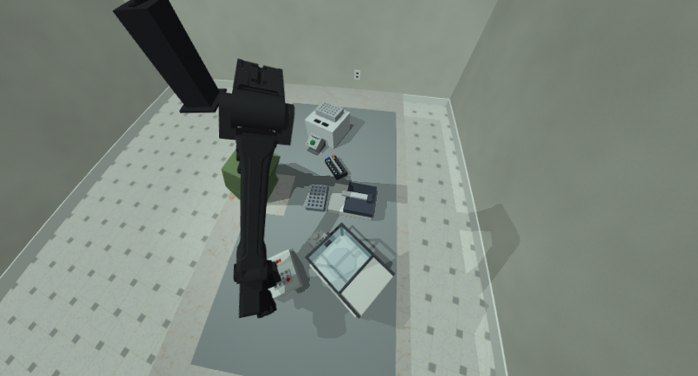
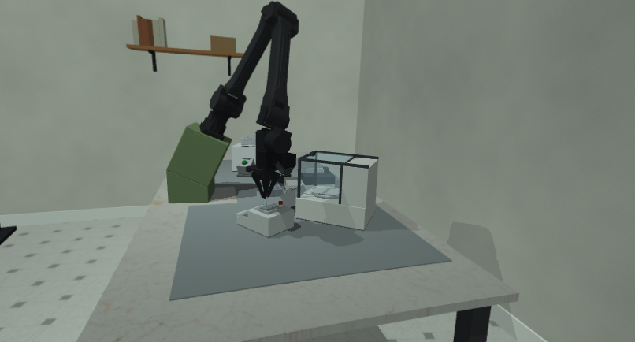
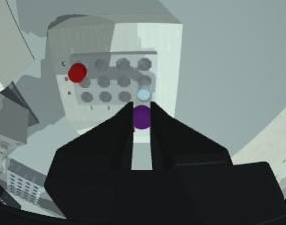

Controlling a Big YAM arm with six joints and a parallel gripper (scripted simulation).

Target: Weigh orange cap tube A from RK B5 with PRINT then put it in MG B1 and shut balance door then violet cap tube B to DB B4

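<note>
The tube B lies 2 cm below my hand. Also, from my hand: red-capped tube: 5 cm below, 5 cm ahead, 1 cm to the left; then balance pan: 24 cm ahead, 7 cm to the left, 4 cm below; then dry block DB: 8 cm below, 3 cm to the left, 1 cm ahead.
</note>
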